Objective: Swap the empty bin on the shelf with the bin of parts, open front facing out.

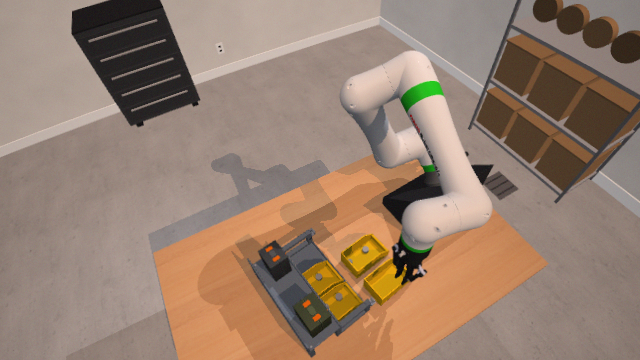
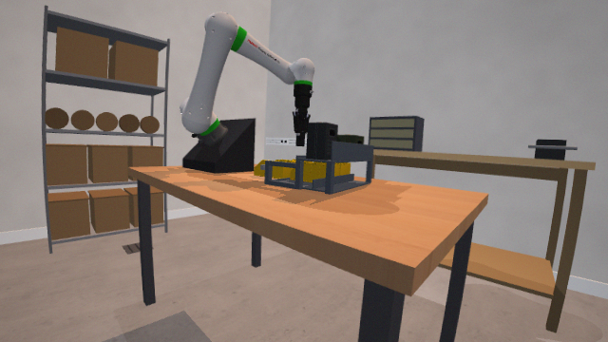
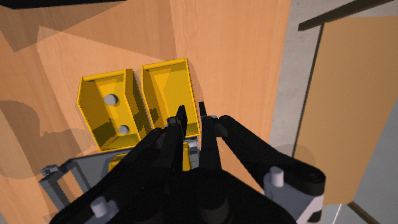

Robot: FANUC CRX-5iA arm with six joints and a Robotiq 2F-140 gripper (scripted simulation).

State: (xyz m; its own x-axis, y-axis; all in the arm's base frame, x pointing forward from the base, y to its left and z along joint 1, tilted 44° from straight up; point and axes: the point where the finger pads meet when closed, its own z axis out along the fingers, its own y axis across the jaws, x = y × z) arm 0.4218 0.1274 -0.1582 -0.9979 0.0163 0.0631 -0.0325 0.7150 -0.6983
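My gripper is now 20 mm past the grey round part, 210 mm to the left of it and 170 mm above it. From my hand the other things lie so: grey shelf (250 mm ahead, 200 mm to the right, 110 mm below).
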